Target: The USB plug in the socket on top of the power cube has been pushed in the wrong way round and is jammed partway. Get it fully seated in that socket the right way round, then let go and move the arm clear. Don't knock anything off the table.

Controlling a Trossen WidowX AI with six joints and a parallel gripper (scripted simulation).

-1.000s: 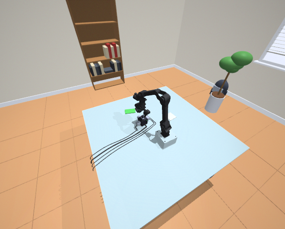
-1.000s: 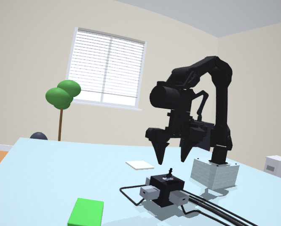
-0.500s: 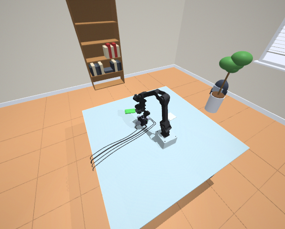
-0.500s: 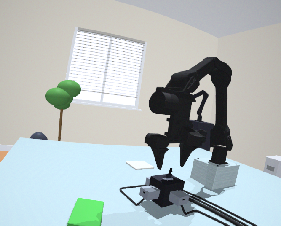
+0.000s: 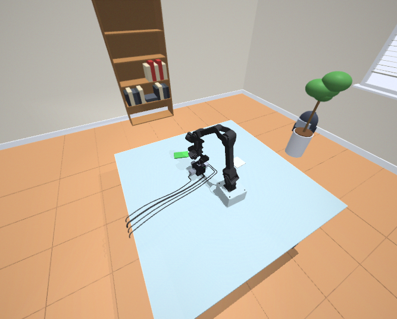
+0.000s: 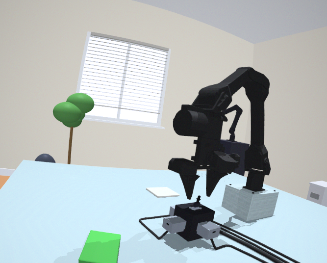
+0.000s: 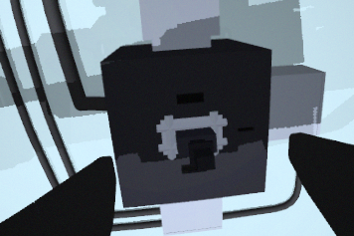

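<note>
The grey USB plug lies 2 cm below my gripper tip. From my gripper tip the other things lie so: green block 25 cm ahead, 10 cm below, 2 cm to the left; USB socket 4 cm below, 1 cm to the right; white flat pad 34 cm to the right, 10 cm below, 8 cm behind.
</note>
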